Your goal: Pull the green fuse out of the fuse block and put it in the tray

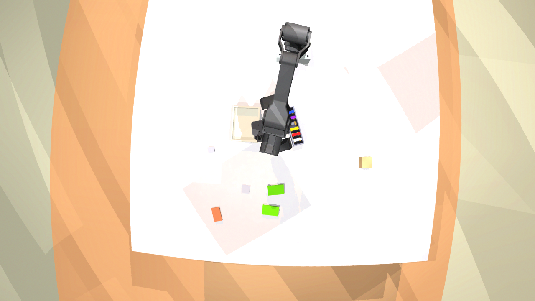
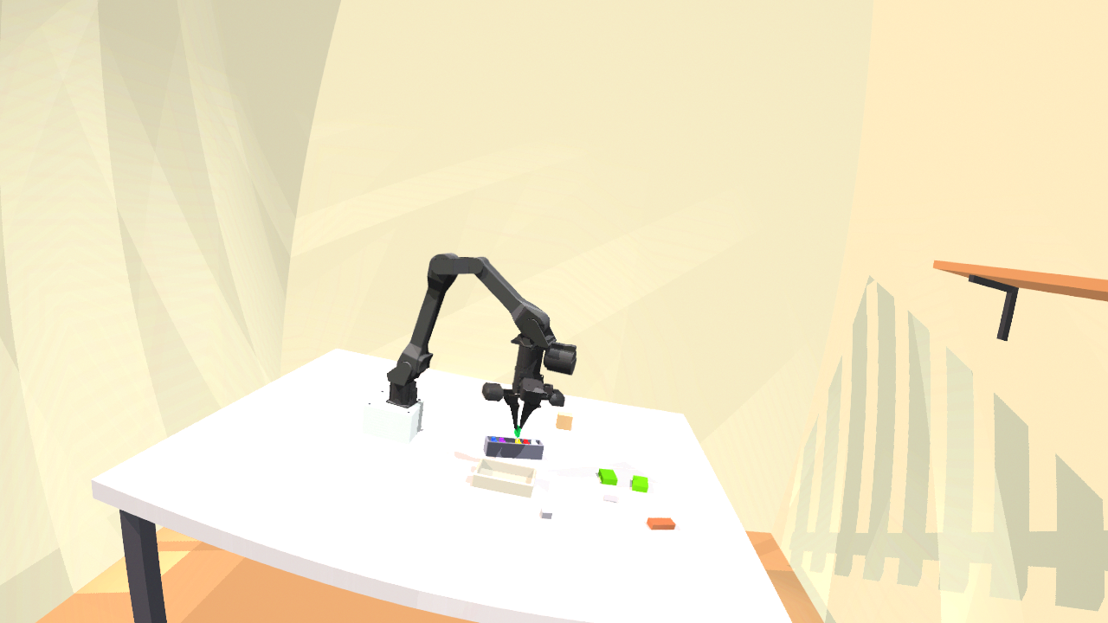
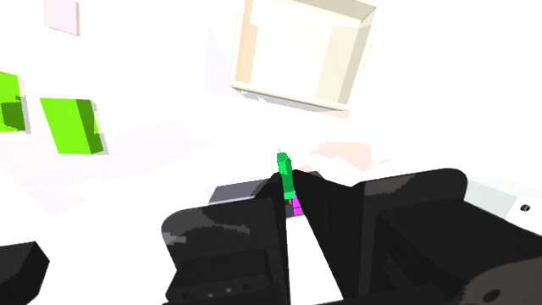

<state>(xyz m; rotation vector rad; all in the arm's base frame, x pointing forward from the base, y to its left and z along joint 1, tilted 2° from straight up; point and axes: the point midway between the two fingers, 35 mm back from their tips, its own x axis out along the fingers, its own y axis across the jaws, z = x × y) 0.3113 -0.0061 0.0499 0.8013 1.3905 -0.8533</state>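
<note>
My gripper tip is 2 cm short of the pale tray, 11 cm to the left of it and 9 cm above it. The rest, counted from my gripper tip: green fuse (1 cm below).
</note>
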